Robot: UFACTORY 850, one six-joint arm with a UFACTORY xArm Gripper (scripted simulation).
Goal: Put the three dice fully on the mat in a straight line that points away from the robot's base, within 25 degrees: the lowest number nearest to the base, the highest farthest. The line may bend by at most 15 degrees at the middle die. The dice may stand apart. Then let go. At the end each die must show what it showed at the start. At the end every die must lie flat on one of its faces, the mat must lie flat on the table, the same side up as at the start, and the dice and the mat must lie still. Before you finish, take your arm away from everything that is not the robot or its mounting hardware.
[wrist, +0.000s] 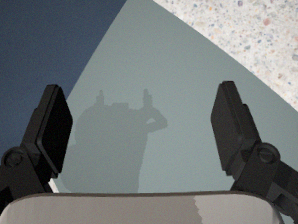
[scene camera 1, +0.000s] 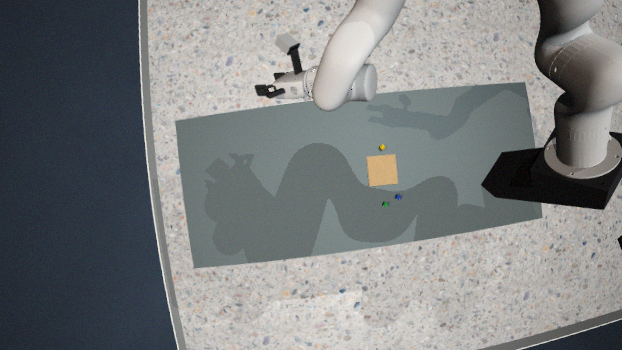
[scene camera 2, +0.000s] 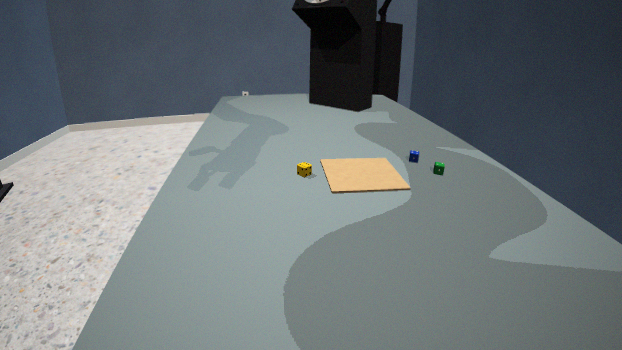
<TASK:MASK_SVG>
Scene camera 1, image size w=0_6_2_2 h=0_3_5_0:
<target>my gripper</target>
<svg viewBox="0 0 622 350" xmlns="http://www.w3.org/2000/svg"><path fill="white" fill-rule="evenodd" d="M277 36L275 45L286 55L291 56L294 71L274 73L276 81L271 85L255 85L257 95L266 96L269 99L274 97L276 99L311 98L307 88L307 74L310 68L308 71L302 70L298 51L300 43L288 33Z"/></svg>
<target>tan mat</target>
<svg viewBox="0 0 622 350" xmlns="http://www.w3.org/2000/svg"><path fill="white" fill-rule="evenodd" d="M395 154L367 157L369 186L398 184Z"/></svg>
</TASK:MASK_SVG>
